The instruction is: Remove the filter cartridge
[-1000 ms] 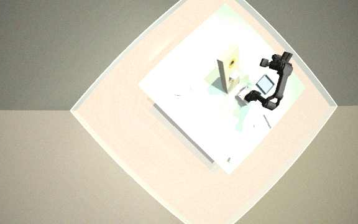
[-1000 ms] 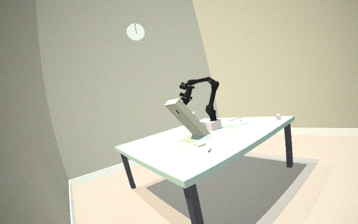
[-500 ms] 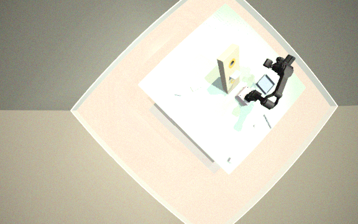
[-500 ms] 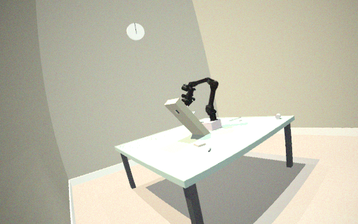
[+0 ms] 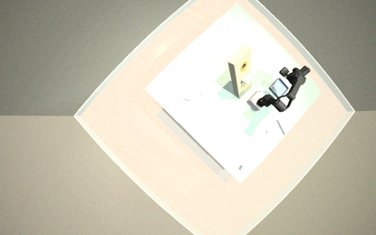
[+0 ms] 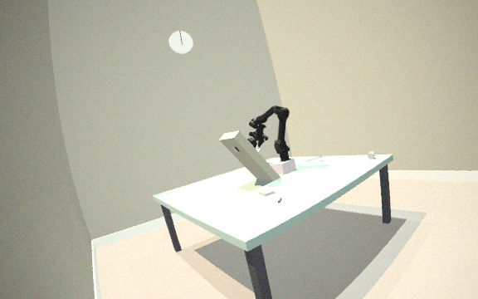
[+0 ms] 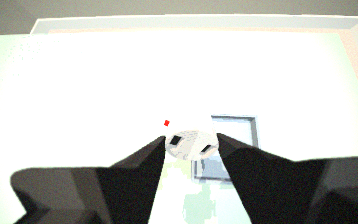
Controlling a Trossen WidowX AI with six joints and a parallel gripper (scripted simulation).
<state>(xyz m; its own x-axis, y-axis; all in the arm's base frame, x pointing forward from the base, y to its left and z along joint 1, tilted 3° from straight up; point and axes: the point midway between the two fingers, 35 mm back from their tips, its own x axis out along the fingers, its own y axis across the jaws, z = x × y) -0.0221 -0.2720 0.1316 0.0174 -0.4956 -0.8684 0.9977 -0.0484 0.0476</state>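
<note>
Right now the grey-blue tray is 9 cm behind my gripper tip, 2 cm to the left of it and 18 cm below it. The rest, counted from my gripper tip: round white filter cartridge: 1 cm to the right.
</note>
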